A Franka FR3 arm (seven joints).
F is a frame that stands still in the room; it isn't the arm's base.
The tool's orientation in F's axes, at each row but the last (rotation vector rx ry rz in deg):
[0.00, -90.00, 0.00]
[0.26, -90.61, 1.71]
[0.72, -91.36, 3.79]
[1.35, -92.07, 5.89]
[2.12, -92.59, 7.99]
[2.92, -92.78, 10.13]
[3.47, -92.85, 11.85]
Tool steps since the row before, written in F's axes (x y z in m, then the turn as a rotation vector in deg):
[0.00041, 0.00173, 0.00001, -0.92, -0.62, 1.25]
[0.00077, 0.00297, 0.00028, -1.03, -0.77, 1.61]
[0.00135, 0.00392, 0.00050, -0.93, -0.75, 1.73]
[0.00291, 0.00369, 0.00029, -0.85, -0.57, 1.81]
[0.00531, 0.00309, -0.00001, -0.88, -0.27, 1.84]
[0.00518, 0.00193, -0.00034, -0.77, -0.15, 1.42]
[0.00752, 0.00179, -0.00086, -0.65, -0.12, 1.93]
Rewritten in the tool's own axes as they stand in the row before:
[0.00001, 0.00173, -0.00041, 1.25, -0.62, 0.92]
[0.00032, 0.00295, -0.00084, 1.61, -0.77, 1.03]
[0.00060, 0.00383, -0.00156, 1.73, -0.76, 0.93]
[0.00035, 0.00343, -0.00321, 1.81, -0.59, 0.83]
[-0.00009, 0.00248, -0.00562, 1.86, -0.29, 0.82]
[-0.00049, 0.00120, -0.00538, 1.45, -0.16, 0.72]
[-0.00117, 0.00060, -0.00767, 1.95, -0.20, 0.57]

